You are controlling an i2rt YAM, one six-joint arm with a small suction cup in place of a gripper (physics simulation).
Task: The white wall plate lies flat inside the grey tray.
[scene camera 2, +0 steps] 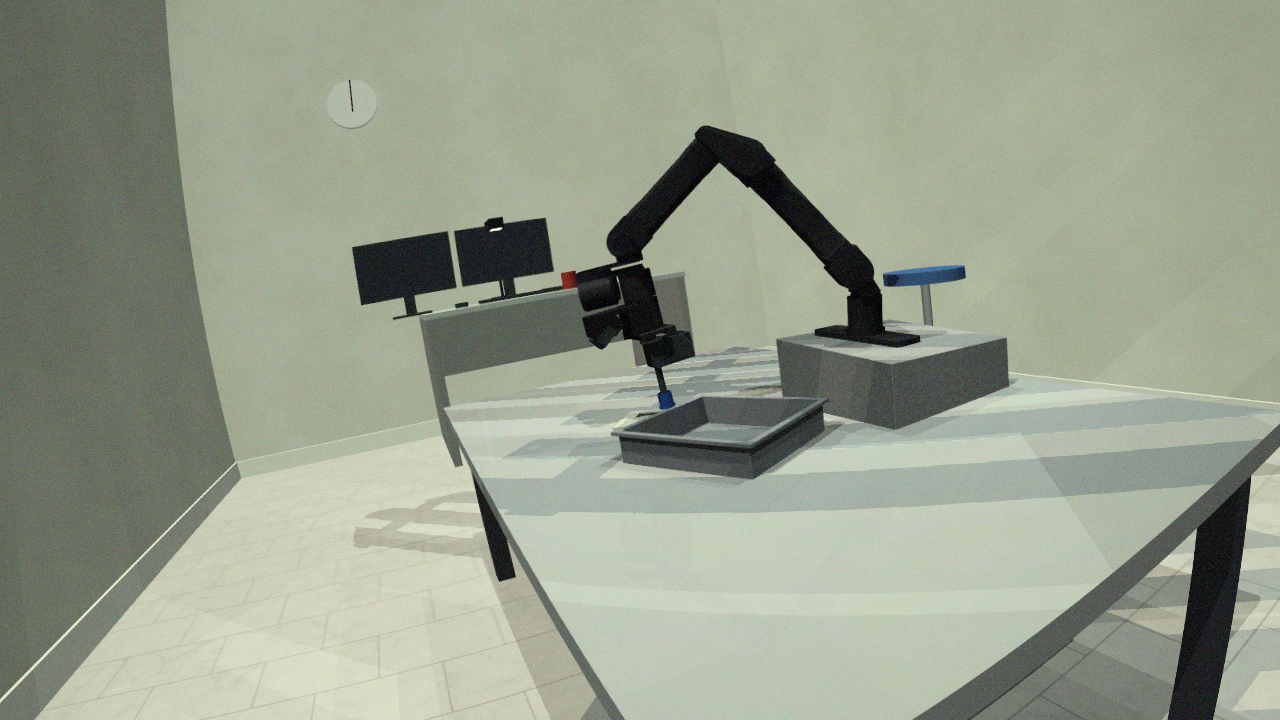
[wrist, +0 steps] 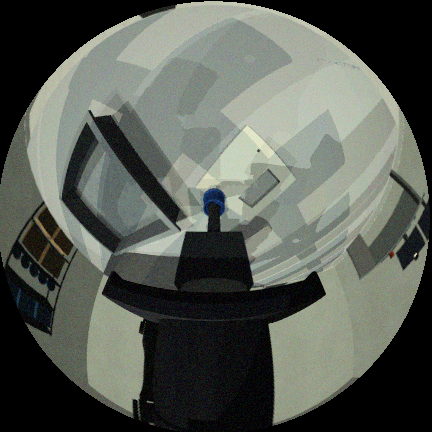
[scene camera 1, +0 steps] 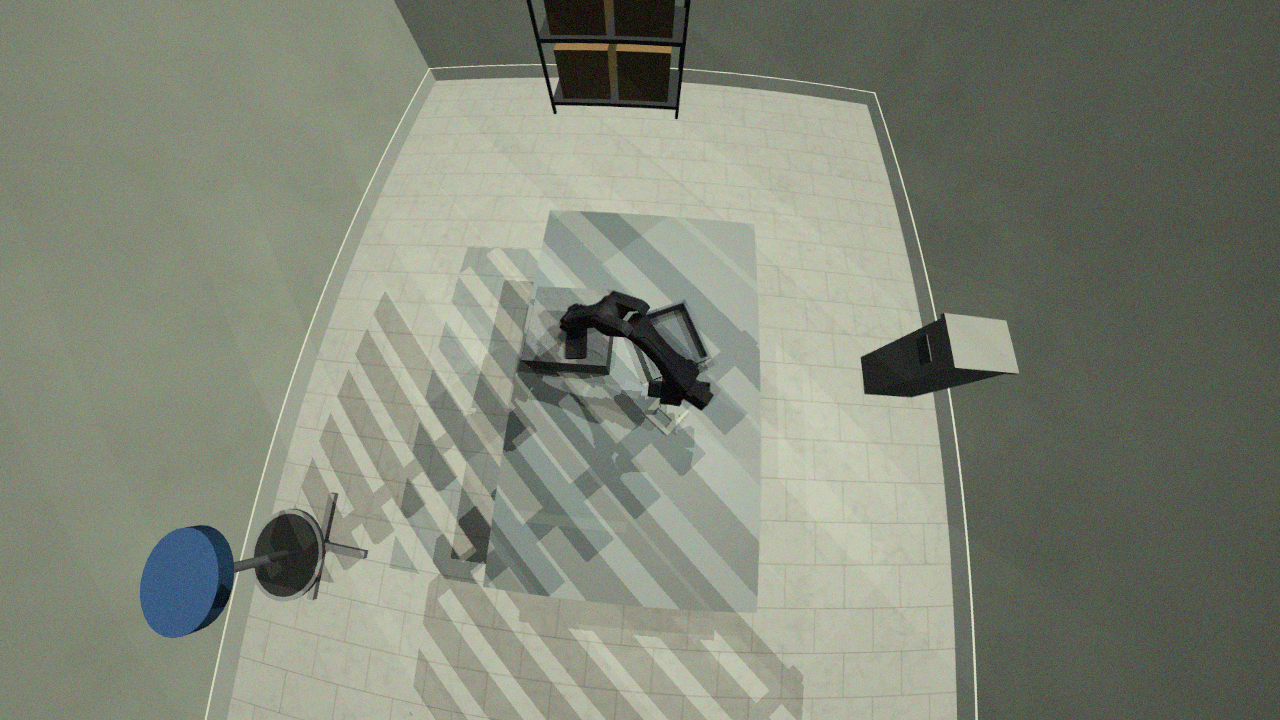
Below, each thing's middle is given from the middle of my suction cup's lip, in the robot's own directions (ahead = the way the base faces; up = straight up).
My suction cup is 1 cm short of the white wall plate [wrist: 239,164], 5 cm to the left of it and 4 cm above it. The rest, counted from my suction cup: grey tray [scene camera 2: 735,436]: 3 cm ahead, 21 cm to the left, 2 cm below.
